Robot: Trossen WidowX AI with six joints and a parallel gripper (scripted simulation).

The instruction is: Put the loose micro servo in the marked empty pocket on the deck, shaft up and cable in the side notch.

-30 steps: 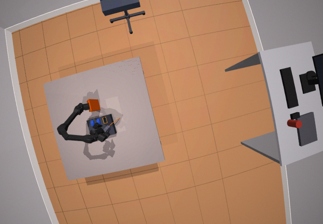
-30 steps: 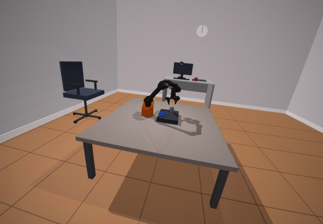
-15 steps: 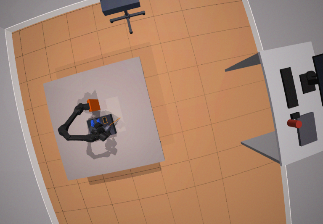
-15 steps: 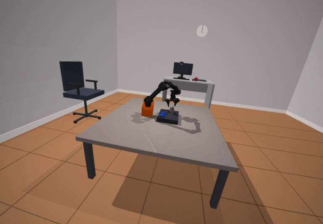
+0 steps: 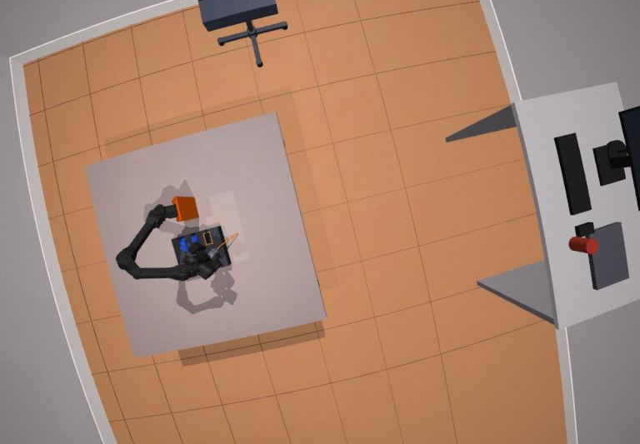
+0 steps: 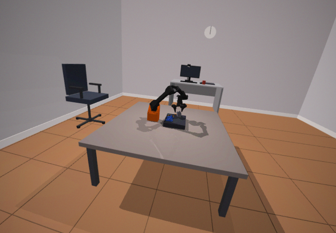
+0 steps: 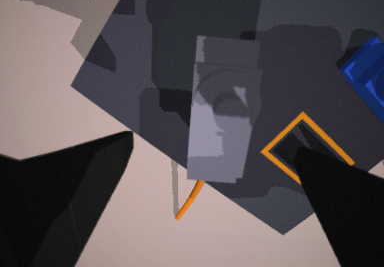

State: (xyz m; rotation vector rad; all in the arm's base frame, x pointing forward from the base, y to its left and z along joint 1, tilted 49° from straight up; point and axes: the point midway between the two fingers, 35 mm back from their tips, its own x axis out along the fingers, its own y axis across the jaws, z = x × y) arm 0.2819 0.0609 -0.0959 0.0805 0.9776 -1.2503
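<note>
My gripper tip is 20 mm short of the dark robot deck, 100 mm to the left of it and 70 mm above it.
</note>
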